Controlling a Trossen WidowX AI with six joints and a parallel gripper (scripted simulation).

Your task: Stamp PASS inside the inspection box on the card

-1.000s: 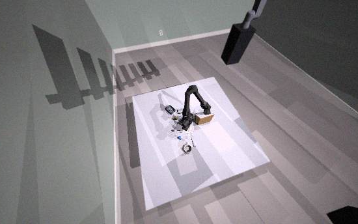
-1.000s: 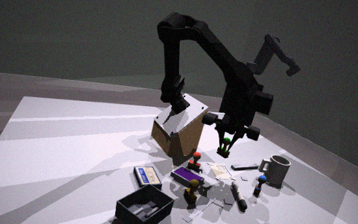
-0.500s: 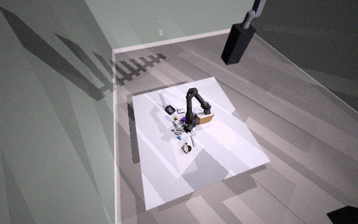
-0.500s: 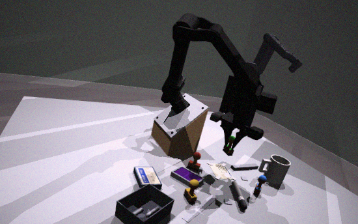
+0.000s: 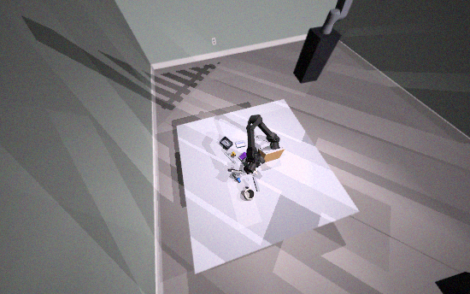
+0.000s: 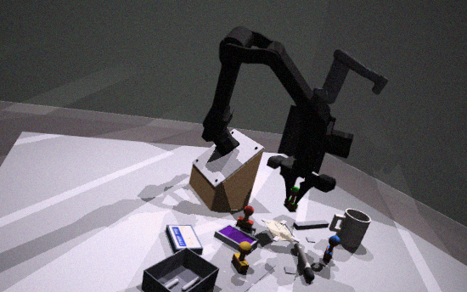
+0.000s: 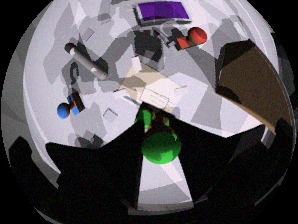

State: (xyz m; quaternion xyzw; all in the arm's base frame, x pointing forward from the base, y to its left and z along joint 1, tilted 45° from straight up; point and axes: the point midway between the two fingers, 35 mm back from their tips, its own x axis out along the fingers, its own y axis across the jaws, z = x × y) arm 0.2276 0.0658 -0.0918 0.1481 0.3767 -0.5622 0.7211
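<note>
Now: gripper tip 10 mm short of the inspection card, 10 mm to the left of it and 90 mm above it. Also, from my gripper tip: green-knobbed stamp right at my gripper tip; red-knobbed stamp 20 mm behind, 120 mm to the right, 70 mm below; dark bar 110 mm to the left, 80 mm below.
</note>
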